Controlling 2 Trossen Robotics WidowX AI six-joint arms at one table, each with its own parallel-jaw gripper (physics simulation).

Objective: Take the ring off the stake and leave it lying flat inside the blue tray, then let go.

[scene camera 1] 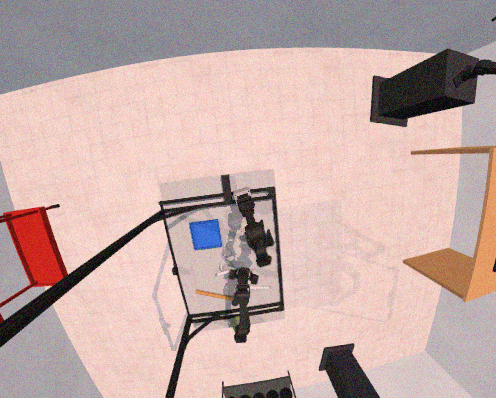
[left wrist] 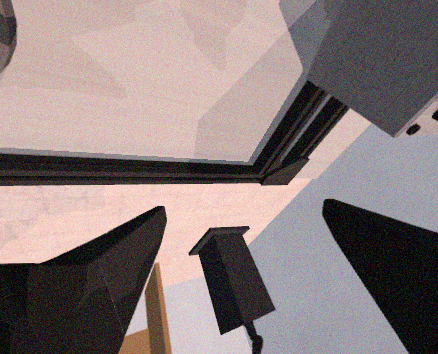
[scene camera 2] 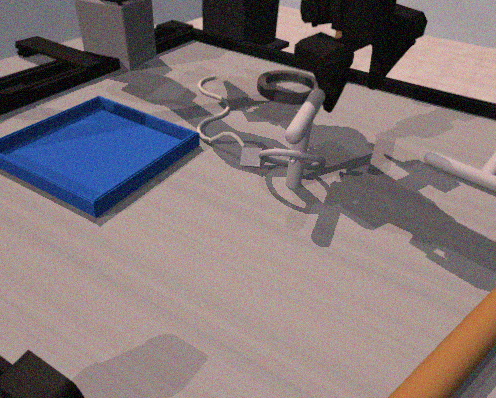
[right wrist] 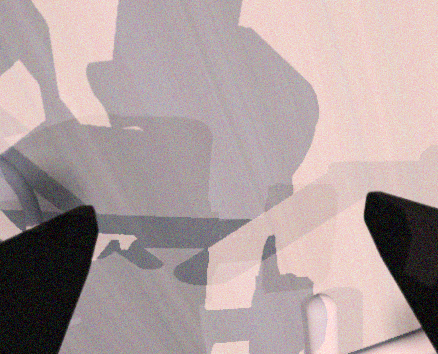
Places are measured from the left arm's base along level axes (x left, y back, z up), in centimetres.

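Pixels of known places: left gripper, fingertip midpoint: (scene camera 1: 265, 224) (left wrist: 242, 209); right gripper, fingertip midpoint: (scene camera 2: 350, 99) (right wrist: 232, 212); left arm's base at its link origin: (scene camera 1: 243, 199).
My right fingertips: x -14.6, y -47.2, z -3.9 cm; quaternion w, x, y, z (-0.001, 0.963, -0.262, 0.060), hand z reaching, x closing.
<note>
For each thing: its middle in the pictures, then the offset to it from my right fingertips. "*": a spot on its surface instead.
- thin grey ring at a spot on its surface: (scene camera 2: 272, 152) * dy +6.6, dx -14.7, dz -2.1 cm
- upright grey stake at a spot on its surface: (scene camera 2: 294, 176) * dy +3.7, dx -13.5, dz -5.5 cm
- blue tray at the middle of its body: (scene camera 2: 97, 145) (scene camera 1: 205, 234) dy +30.2, dx -16.9, dz -6.3 cm
- thick dark ring at a spot on its surface: (scene camera 2: 264, 92) * dy +15.6, dx +11.1, dz -6.6 cm
- pale cord at a spot on its surface: (scene camera 2: 218, 116) * dy +19.6, dx -0.4, dz -7.0 cm
- white pipe piece at the middle of its body: (right wrist: 415, 334) (scene camera 2: 489, 154) (scene camera 1: 258, 285) dy -21.0, dx +5.4, dz -6.4 cm
- orange rod at the middle of its body: (scene camera 1: 217, 295) dy -18.1, dx -25.9, dz -5.4 cm
The thin grey ring (scene camera 2: 272, 152) hangs round the upright grey stake (scene camera 2: 294, 176), below the slanting crossbar on its top. The blue tray (scene camera 1: 205, 234) (scene camera 2: 95, 207) lies on the table and holds nothing that I can see. My right gripper (scene camera 1: 243, 276) (scene camera 2: 353, 97) (right wrist: 232, 212) is open and empty. In scene camera 2 it is above the table, behind and to the right of the stake. My left gripper (left wrist: 242, 209) is open and empty near the table's corner, away from the ring. The stake is very small in scene camera 1, and the ring cannot be made out there.
A thick dark ring (scene camera 2: 264, 92) and a pale cord (scene camera 2: 218, 116) lie behind the stake. A white pipe piece (scene camera 2: 462, 171) (right wrist: 321, 325) lies at the right. An orange rod (scene camera 1: 212, 294) (scene camera 2: 452, 347) lies near the table's edge. Black rails (left wrist: 120, 170) border the table.
</note>
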